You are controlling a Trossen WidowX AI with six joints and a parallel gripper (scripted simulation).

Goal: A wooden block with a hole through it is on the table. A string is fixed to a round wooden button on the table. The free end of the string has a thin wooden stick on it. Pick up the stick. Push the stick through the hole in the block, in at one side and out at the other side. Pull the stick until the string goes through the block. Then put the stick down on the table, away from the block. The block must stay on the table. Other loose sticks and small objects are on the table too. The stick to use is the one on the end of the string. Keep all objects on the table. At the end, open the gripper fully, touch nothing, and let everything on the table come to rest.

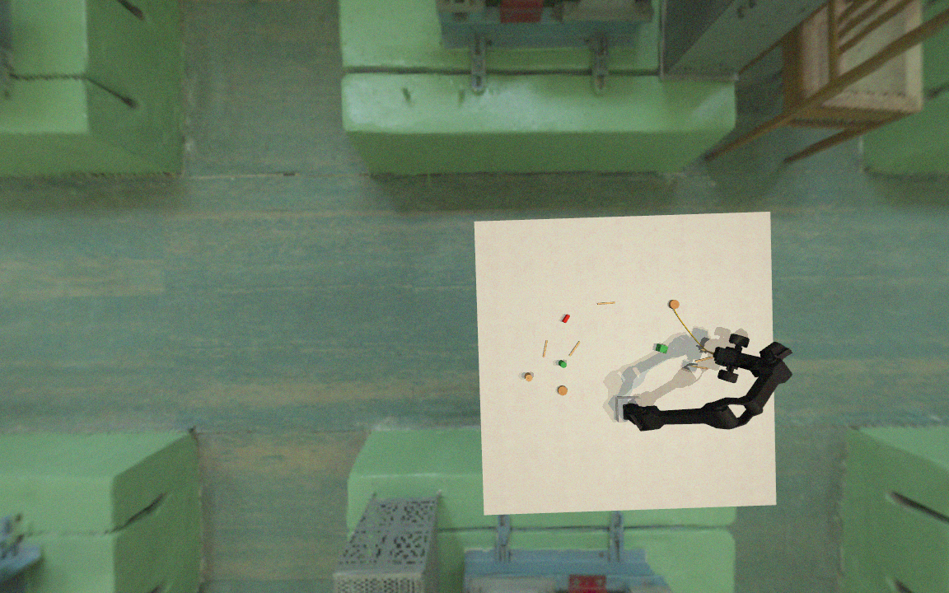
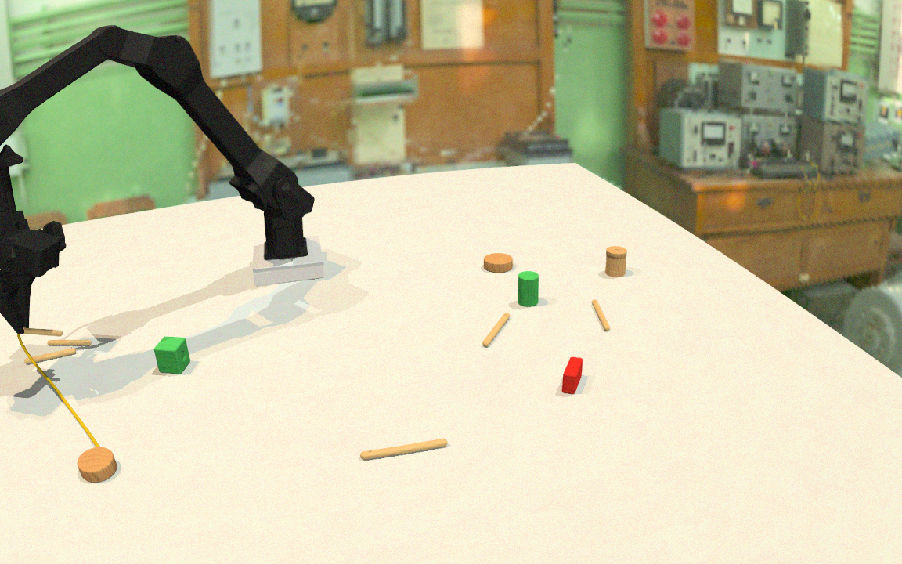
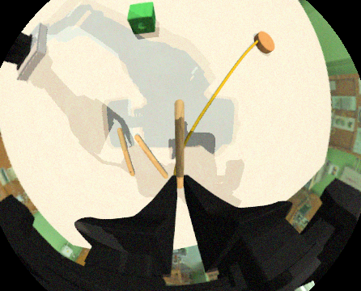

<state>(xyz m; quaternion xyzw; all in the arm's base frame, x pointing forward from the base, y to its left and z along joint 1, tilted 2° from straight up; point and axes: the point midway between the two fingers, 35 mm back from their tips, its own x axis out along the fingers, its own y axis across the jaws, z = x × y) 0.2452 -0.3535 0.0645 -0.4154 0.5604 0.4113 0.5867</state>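
Now: gripper tip 20 mm short of the green block, 210 mm to the right of it and 40 mm above it. The rest, counted from my gripper tip: red block (160 mm ahead, 620 mm to the left, 50 mm below); then round wooden button (210 mm ahead, 140 mm to the left, 50 mm below); then thin wooden stick (10 mm to the left).
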